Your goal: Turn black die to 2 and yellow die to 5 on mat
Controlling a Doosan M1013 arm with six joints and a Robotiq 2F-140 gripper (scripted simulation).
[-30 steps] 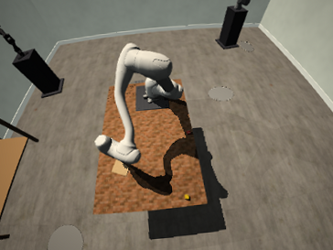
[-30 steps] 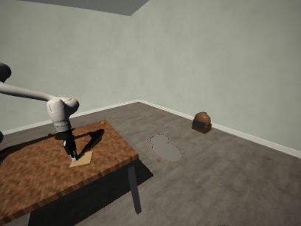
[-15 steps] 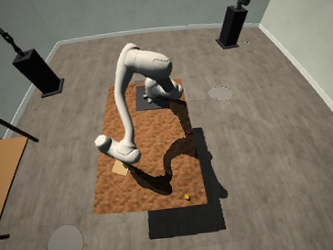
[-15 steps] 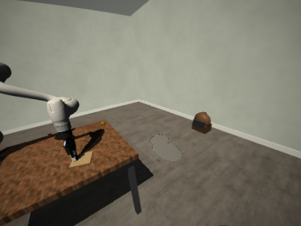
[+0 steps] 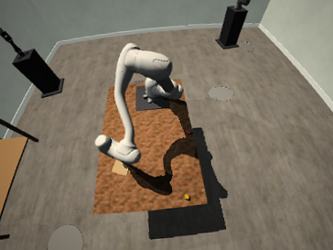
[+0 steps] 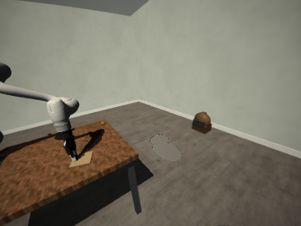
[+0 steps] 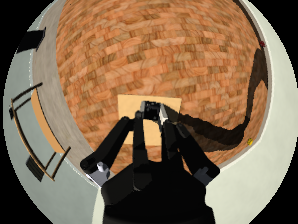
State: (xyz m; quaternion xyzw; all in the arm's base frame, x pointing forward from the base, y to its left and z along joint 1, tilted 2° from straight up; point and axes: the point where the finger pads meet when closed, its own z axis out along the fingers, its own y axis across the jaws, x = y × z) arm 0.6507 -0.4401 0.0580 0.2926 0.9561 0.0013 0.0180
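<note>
Now: hand 2 cm above the black die. Also, from my hand: yellow die: 44 cm to the left, 43 cm ahead, 3 cm below; then tan mat: 4 cm below, 4 cm ahead, 3 cm to the right; then red die: 64 cm to the left, 10 cm behind, 3 cm below.
</note>
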